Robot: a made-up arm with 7 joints. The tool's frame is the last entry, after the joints.
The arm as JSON. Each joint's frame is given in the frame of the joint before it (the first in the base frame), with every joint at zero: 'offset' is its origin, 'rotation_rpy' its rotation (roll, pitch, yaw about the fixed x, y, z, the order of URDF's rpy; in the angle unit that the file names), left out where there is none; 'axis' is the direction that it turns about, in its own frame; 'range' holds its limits. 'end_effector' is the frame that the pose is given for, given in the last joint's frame.
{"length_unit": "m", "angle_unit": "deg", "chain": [
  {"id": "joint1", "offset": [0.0, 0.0, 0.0], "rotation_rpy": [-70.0, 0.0, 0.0], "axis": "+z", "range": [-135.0, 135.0]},
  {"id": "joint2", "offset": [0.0, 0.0, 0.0], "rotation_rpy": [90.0, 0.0, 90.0], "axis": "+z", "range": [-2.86, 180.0]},
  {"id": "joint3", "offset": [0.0, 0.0, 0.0], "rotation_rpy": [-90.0, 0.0, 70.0], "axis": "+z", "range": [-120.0, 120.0]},
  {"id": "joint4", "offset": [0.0, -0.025, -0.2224], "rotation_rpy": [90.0, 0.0, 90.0], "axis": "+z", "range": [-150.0, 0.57]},
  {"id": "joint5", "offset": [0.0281, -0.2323, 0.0], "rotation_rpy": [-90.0, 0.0, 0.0], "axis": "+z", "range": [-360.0, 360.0]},
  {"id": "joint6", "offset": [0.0, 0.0, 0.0], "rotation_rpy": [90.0, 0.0, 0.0], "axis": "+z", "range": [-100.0, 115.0]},
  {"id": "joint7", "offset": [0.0, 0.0, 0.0], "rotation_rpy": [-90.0, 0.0, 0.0], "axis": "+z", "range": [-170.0, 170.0]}
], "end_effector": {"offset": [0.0, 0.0, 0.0], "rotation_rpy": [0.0, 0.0, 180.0]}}
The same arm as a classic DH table. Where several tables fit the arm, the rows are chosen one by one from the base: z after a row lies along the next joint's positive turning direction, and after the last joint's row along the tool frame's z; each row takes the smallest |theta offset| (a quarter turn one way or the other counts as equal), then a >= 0, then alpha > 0; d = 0 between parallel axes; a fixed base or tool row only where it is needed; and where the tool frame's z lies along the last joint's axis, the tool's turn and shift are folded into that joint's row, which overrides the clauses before.
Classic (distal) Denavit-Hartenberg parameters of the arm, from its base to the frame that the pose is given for. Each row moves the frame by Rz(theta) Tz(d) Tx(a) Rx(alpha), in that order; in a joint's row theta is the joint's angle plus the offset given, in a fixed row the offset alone. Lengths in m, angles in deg.
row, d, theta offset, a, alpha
base (fixed), 0, 0, 0, -70
joint1, 0, 90, 0, 90
joint2, 0, 70, 0, -90
joint3, -0.2224, -90, 0.025, -90
joint4, 0, 0, -0.0281, 90
joint5, -0.2323, 0, 0, -90
joint6, 0, 0, 0, 90
joint7, 0, 0, 0, 0
Joint limits (deg, base to tool): -135..135 -2.86..180 -120..120 -150..0.57 -360..360 -100..115 -170..170

